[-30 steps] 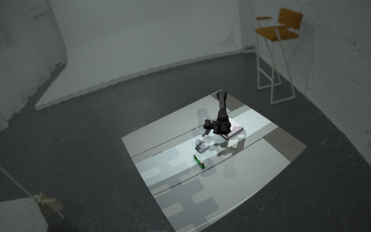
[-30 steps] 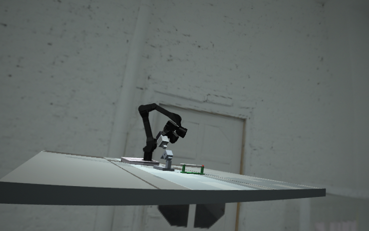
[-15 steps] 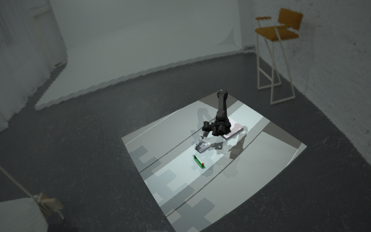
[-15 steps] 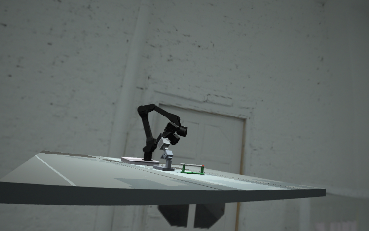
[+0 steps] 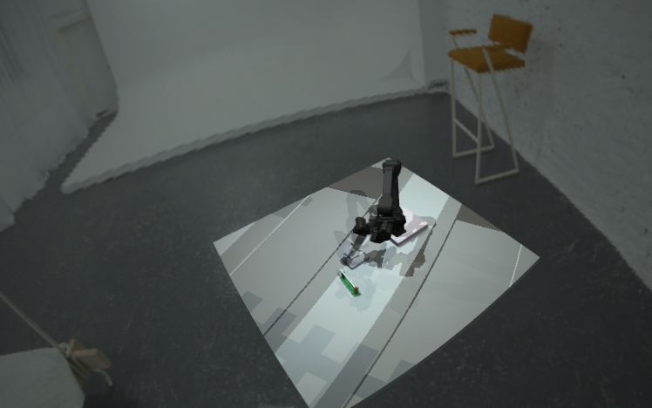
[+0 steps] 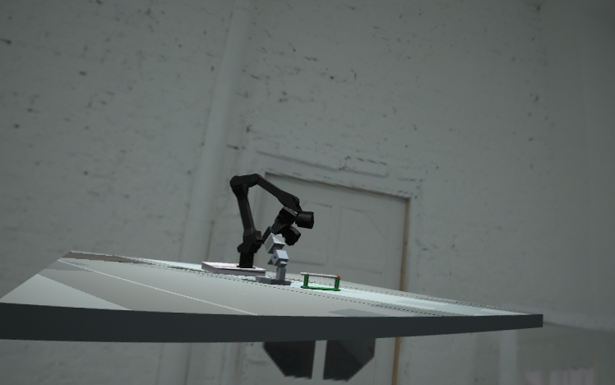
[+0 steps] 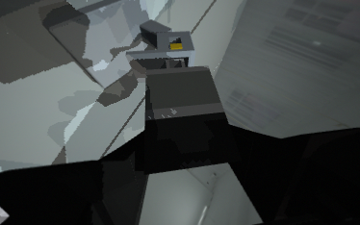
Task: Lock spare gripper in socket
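Right now the green cradle is 15 cm ahead of my gripper tip, 14 cm to the left of it and 13 cm below it. From my gripper tip the other things lie so: spare gripper: 1 cm to the left, 1 cm below, 1 cm ahead; then grey mount stand: 10 cm below, 5 cm ahead, 2 cm to the left.
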